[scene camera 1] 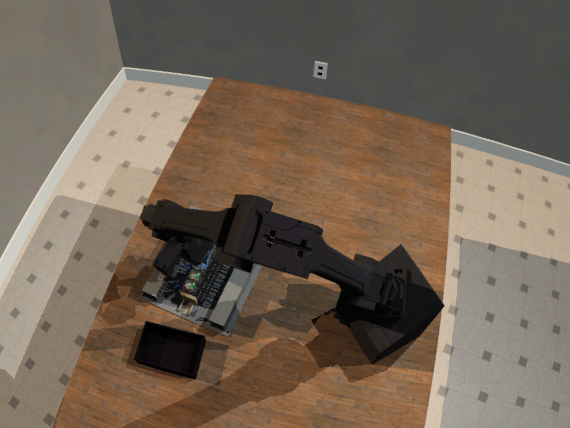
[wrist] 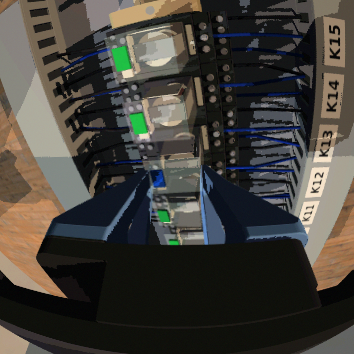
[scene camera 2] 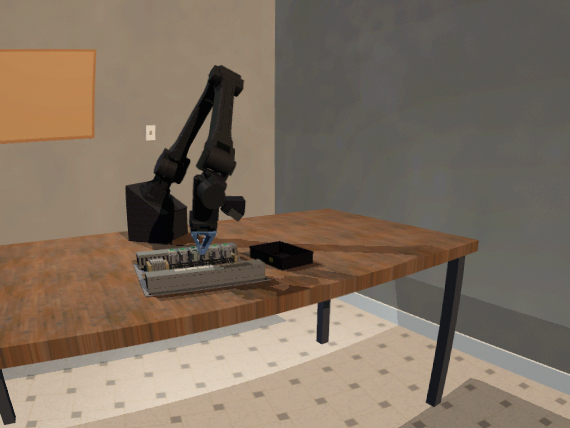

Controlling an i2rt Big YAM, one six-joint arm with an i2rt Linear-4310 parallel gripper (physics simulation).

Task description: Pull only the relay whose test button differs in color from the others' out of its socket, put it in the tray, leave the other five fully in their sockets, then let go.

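Pixels of known places: gripper, fingertip midpoint: [scene camera 1: 201,265] [wrist: 176,173] [scene camera 2: 201,252]; arm's base, origin of the base link: [scene camera 1: 388,293] [scene camera 2: 154,196].
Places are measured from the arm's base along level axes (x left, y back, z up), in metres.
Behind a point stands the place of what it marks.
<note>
The relay with the blue test button [wrist: 180,181] {z -0.107, x -0.017, y -0.473 m} stands in the relay row in the wrist view. My gripper [wrist: 176,173] {z -0.100, x -0.005, y -0.475 m} [scene camera 2: 202,251] {z -0.100, x -0.005, y -0.475 m} is shut on it, one blue finger on each side. Whether it is raised in its socket cannot be told. Two relays with green buttons [wrist: 162,47] {z -0.088, x 0.064, y -0.493 m} [wrist: 170,111] {z -0.088, x 0.037, y -0.488 m} stand above it in the wrist view, and more green-button relays [wrist: 184,214] {z -0.106, x -0.046, y -0.468 m} show below it between the fingers. The black tray [scene camera 1: 200,357] {z -0.142, x 0.230, y -0.408 m} [scene camera 2: 292,258] {z -0.129, x 0.224, y -0.568 m} stands on the table beside the panel, apart from the gripper. No relay can be made out inside it.
The relay panel [scene camera 1: 227,332] {z -0.153, x 0.140, y -0.364 m} [scene camera 2: 205,280] has grey wire ducts [scene camera 1: 232,295] {z -0.113, x 0.050, y -0.374 m} along its sides, dark terminal rows and blue wires. Tan end pieces [scene camera 1: 188,301] [wrist: 155,12] stand by the row. Labels K11 to K15 run along the right duct in the wrist view.
</note>
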